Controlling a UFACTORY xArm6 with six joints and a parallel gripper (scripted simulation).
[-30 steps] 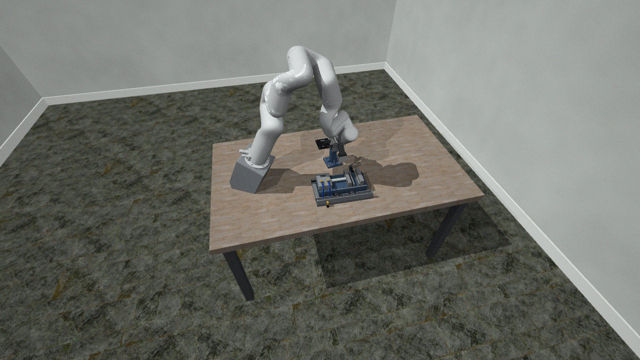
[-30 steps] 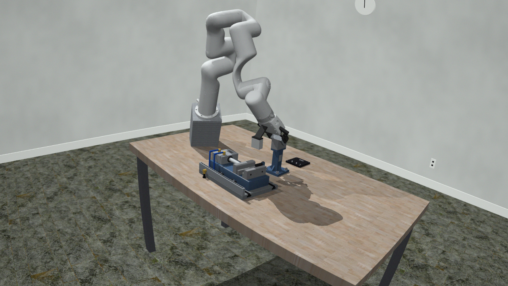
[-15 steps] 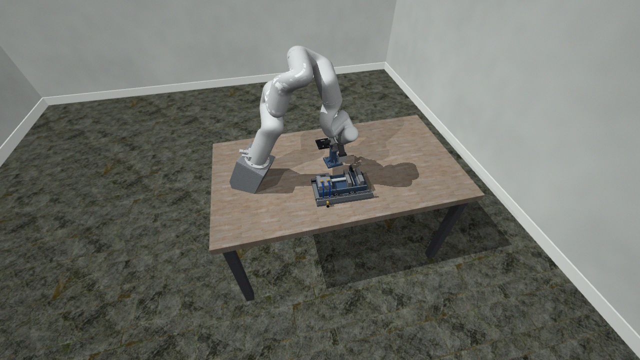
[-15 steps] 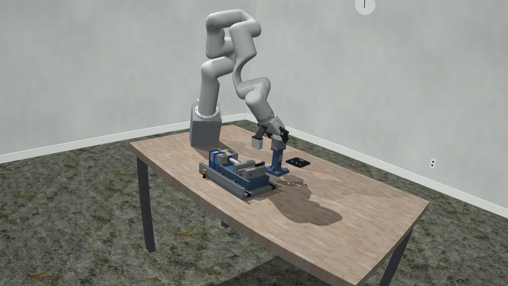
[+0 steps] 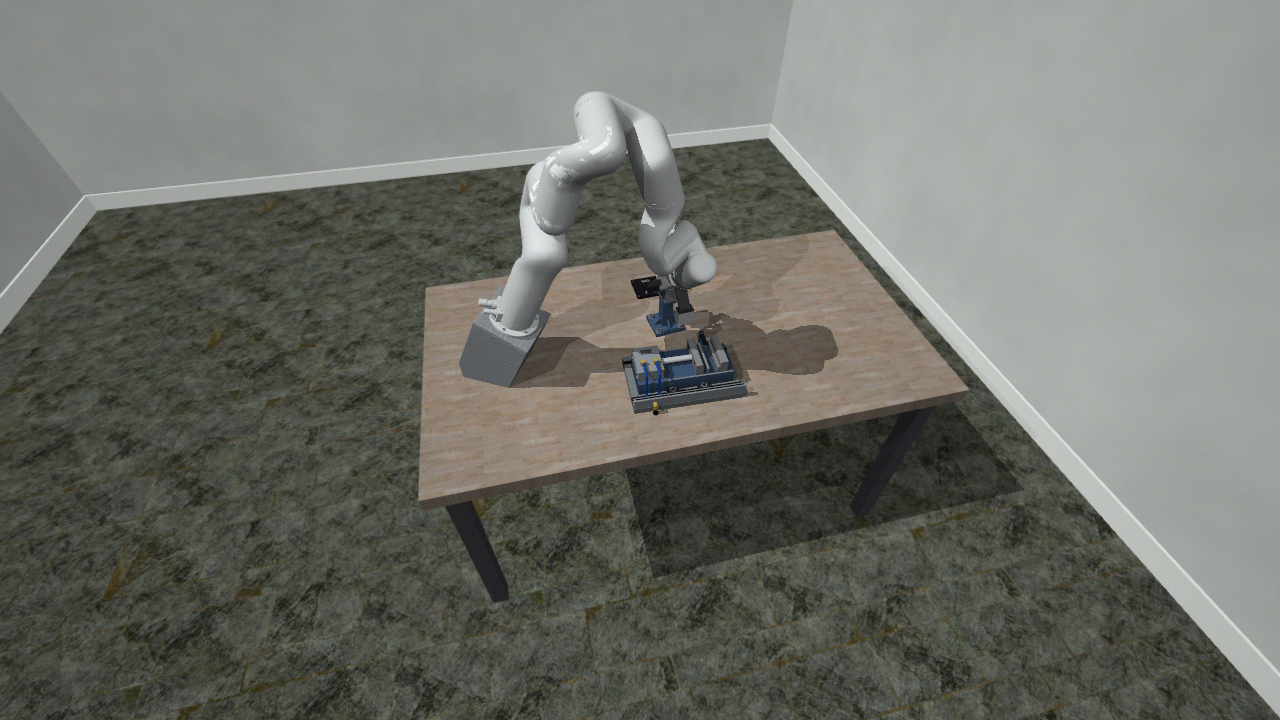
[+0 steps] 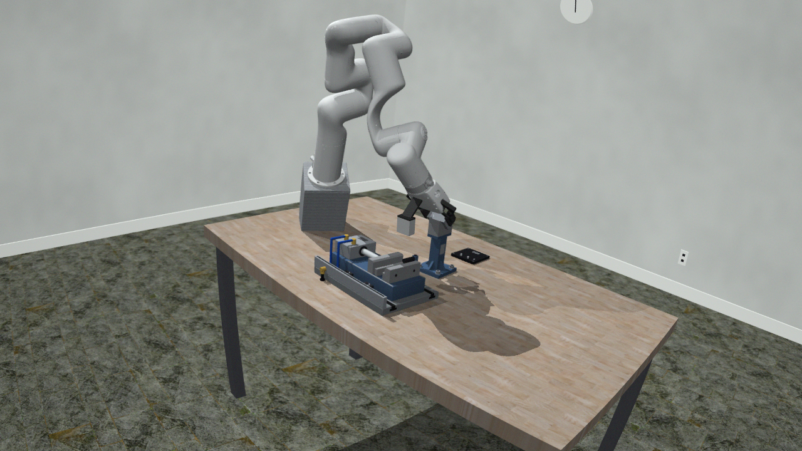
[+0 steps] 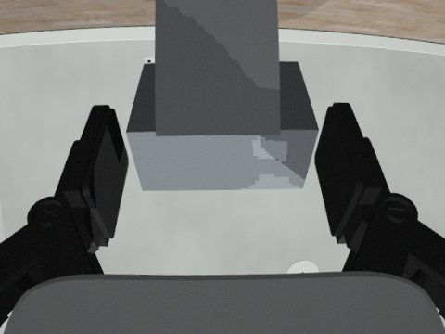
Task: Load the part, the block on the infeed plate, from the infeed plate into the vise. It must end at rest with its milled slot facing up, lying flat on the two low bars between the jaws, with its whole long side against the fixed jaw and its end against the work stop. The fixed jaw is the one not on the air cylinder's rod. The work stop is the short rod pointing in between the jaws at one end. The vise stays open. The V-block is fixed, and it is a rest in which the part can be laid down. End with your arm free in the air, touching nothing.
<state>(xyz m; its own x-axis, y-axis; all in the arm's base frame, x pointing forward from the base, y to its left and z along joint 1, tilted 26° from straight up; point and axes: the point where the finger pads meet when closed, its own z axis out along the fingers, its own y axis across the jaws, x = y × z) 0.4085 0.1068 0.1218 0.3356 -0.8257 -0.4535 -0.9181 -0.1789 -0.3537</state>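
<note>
Right now the grey block is 1 cm to the left of my hand and 1 cm below it. From my hand the other things lie so: cylinder rod 3 cm behind, 21 cm to the right, 9 cm below; dark work stop rod 6 cm ahead, 17 cm to the right, 8 cm below; blue v-block stand 1 cm to the left, 11 cm below.
</note>
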